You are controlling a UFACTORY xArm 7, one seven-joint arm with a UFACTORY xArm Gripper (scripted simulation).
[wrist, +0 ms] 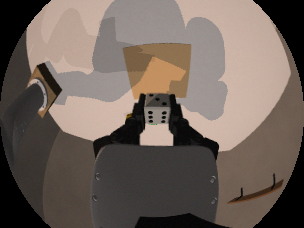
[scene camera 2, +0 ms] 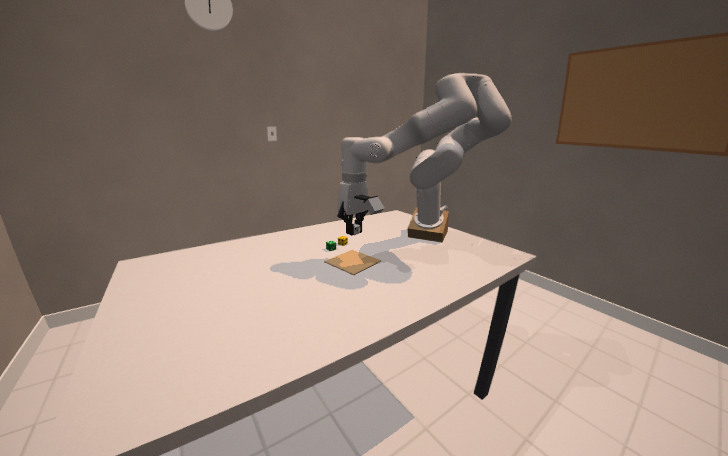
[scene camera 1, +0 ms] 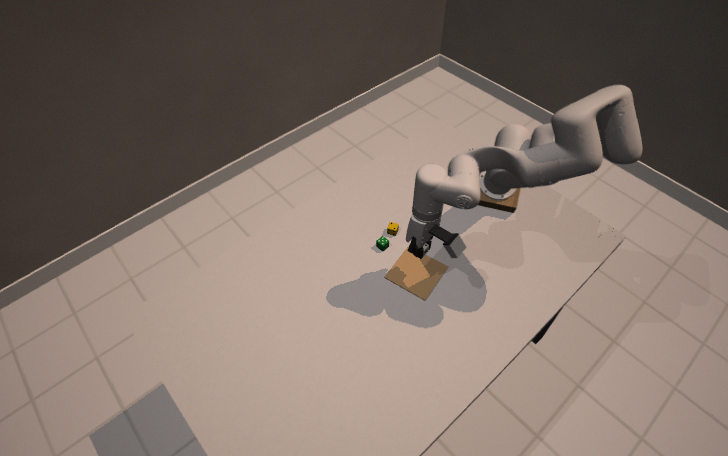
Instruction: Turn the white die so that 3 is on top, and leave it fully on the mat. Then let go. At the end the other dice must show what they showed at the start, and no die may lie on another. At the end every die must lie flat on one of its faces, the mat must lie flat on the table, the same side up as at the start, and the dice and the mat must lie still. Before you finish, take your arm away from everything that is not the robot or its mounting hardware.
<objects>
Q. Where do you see a mat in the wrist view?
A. At 163, 67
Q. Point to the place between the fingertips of my gripper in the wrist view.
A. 157, 101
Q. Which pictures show the mat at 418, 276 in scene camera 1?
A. The wrist view, scene camera 2 and scene camera 1: all of them.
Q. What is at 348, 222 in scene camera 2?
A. My gripper.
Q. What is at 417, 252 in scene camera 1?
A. My gripper.
</objects>
